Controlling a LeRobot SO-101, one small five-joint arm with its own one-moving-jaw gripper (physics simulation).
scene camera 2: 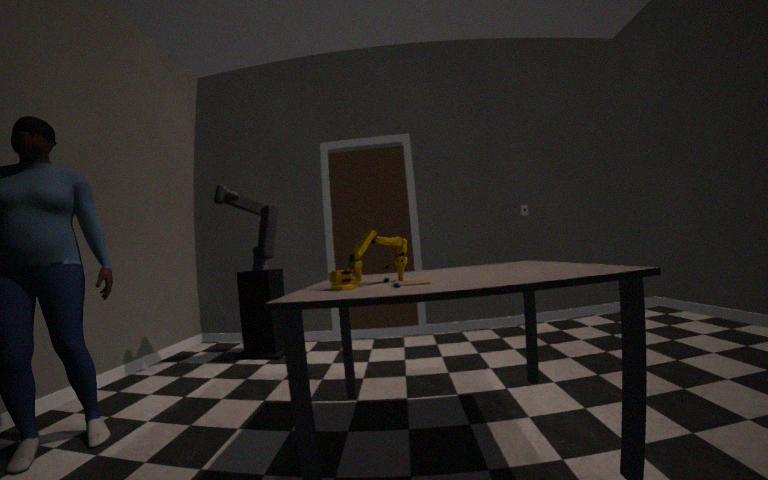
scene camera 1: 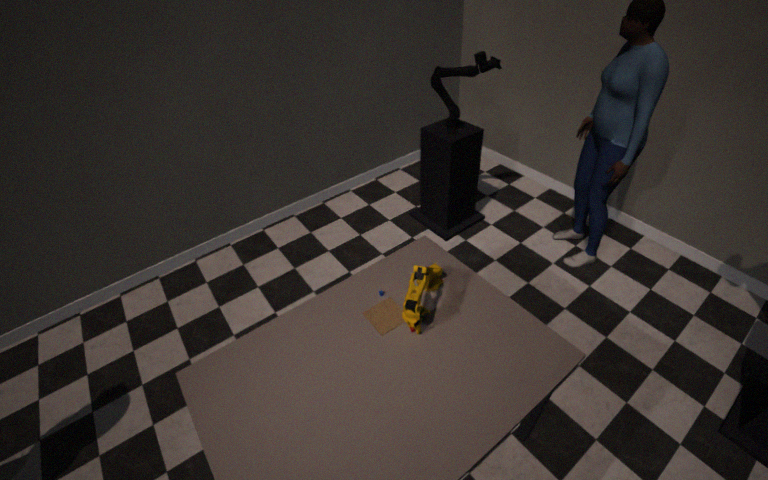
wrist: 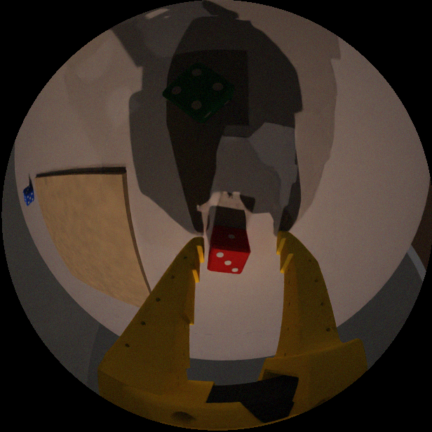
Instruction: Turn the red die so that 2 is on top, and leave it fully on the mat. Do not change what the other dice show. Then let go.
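Where they show: hand at its tool point: (scene camera 2: pixel 401 278) (scene camera 1: pixel 410 327); arm's base at its link origin: (scene camera 2: pixel 349 288).
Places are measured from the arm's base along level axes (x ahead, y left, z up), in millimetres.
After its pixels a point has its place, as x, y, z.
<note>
The red die (scene camera 1: pixel 412 329) @[204, 153, 16] (wrist: pixel 228 251) lies on the table beside the tan mat (scene camera 1: pixel 385 316) @[241, 29, 4] (scene camera 2: pixel 419 282) @[265, -12, 4] (wrist: pixel 90 225), off it. In the wrist view its top face shows 3 and a side face shows 1. It is hidden in scene camera 2. My gripper (scene camera 1: pixel 416 330) (scene camera 2: pixel 400 279) (wrist: pixel 241 237) is partly open and empty; its jaws stand on both sides of the die, with a gap on each side. The green die (scene camera 2: pixel 386 280) @[136, 124, 8] (wrist: pixel 199 92) shows 4 on top, in shadow. The blue die (scene camera 1: pixel 381 292) @[183, -75, 16] (scene camera 2: pixel 397 285) @[184, -88, 9] (wrist: pixel 28 195) lies past the mat's far side.
The table (scene camera 1: pixel 351 407) @[558, 261, 0] (scene camera 2: pixel 509 274) @[617, 11, 0] carries my yellow arm. The green die is on the base side of the red die, and the mat is left of it in the wrist view. A dark pedestal (scene camera 1: pixel 450 175) with another arm and a standing person (scene camera 1: pixel 628 101) are beyond the table.
</note>
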